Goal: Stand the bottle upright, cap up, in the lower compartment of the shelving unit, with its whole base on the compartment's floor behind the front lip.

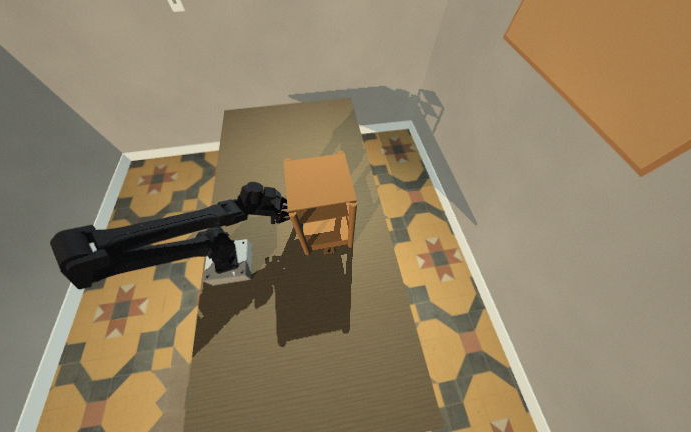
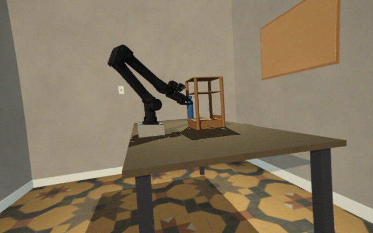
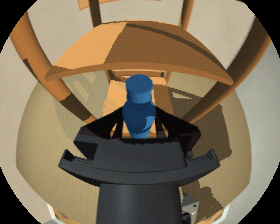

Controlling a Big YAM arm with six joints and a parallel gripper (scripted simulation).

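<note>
The wooden shelving unit is 11 cm ahead of my hand and 2 cm to the right of it. The rest, counted from my hand: blue bottle right at my hand.
</note>
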